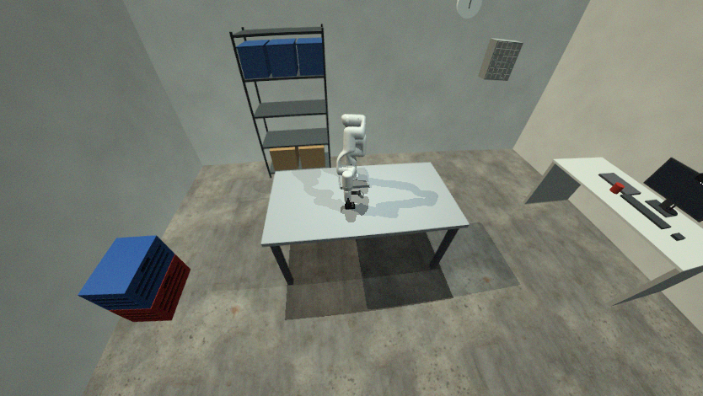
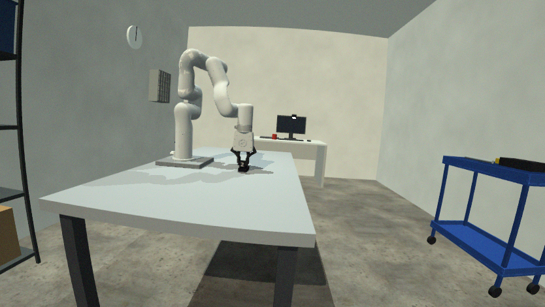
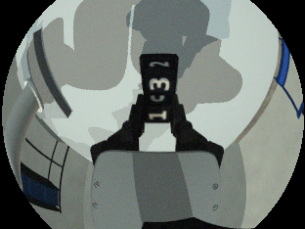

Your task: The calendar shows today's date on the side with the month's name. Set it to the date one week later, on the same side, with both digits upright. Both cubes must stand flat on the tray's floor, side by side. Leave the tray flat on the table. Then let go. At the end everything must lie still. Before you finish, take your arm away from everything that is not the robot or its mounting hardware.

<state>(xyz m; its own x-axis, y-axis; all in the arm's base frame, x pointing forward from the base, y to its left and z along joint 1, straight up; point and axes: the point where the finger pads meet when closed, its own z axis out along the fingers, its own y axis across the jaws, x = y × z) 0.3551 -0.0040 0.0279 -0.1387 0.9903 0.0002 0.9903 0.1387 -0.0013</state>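
Right now my hand is 1 cm above the cube.
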